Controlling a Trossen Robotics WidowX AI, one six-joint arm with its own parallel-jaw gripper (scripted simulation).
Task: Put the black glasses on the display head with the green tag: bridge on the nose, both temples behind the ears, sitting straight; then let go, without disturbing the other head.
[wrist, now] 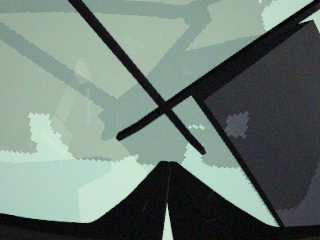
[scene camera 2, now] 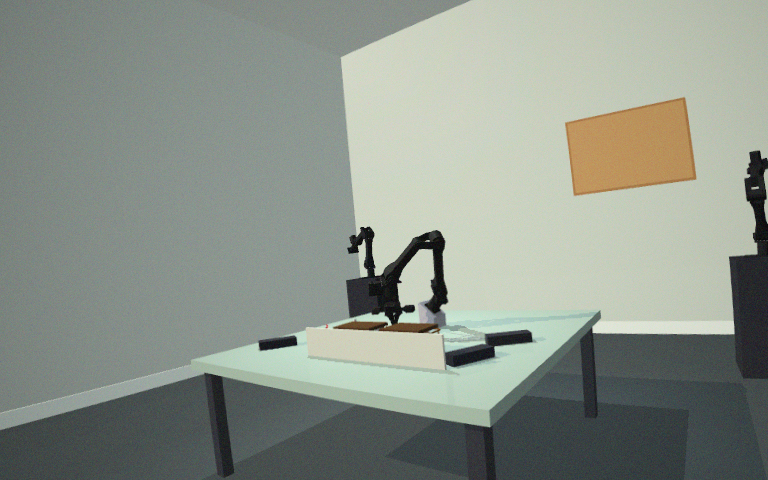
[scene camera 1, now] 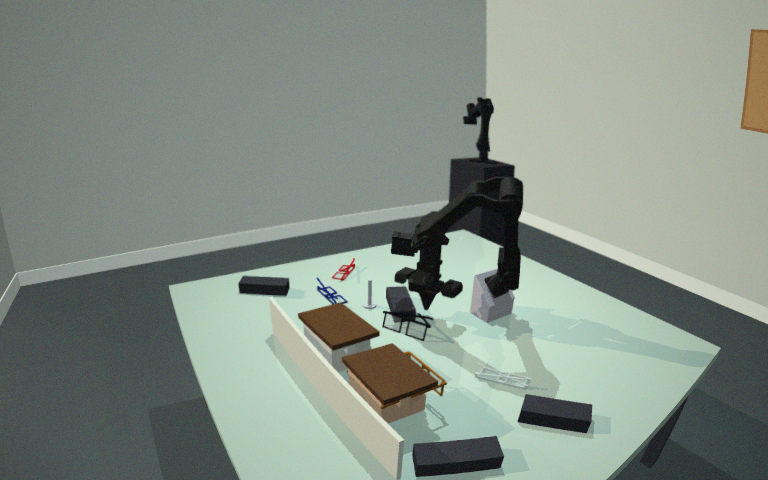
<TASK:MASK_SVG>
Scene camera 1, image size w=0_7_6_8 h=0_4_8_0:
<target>my gripper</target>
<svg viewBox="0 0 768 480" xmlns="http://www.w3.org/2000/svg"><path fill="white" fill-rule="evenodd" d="M395 274L394 281L396 283L405 284L408 280L409 290L419 293L423 308L426 310L431 306L439 292L446 298L454 298L463 291L463 285L459 281L450 279L444 282L439 280L441 278L441 274L439 274L440 265L442 265L443 260L427 262L420 259L417 262L416 270L405 267Z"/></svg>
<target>dark case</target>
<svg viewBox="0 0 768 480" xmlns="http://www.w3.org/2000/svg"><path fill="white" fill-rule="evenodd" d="M238 283L241 294L287 296L290 289L289 278L243 275Z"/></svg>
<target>dark case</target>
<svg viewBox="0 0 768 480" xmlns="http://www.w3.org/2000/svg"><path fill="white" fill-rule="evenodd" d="M525 394L517 422L587 434L592 422L592 404Z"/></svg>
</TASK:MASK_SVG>
